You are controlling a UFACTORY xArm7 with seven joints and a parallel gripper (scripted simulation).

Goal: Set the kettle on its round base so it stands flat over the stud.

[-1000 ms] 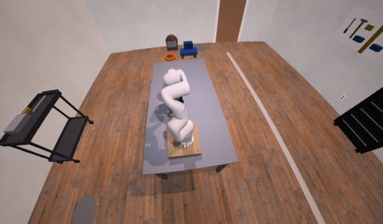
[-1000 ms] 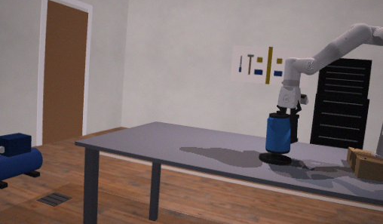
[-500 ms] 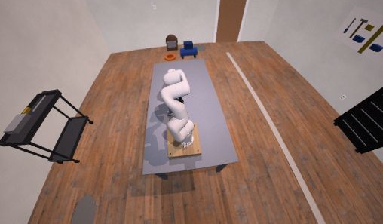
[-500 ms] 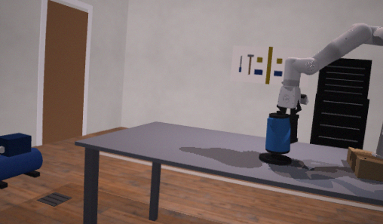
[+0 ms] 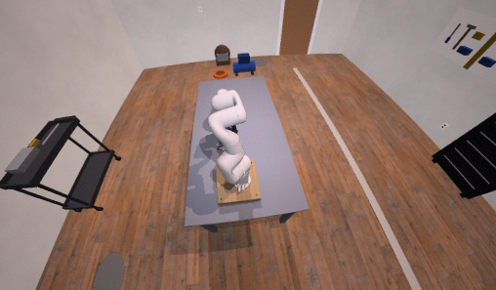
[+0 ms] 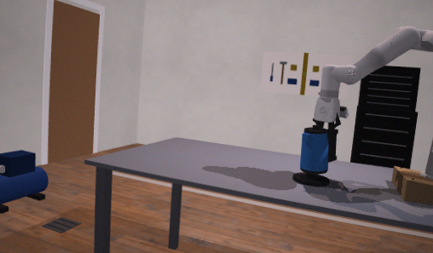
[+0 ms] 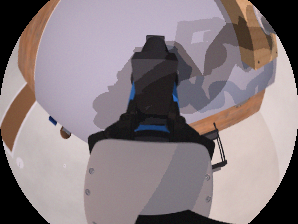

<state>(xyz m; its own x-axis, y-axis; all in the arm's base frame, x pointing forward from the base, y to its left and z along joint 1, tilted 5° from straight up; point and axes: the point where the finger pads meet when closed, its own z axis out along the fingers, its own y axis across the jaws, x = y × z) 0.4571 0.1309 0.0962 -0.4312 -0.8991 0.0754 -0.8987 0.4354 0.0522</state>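
Now: hand 60 mm above the blue kettle, 20 mm to the right of it and 10 mm short of it. Also, from my hand: black round base 190 mm below, 50 mm to the left, 30 mm ahead.
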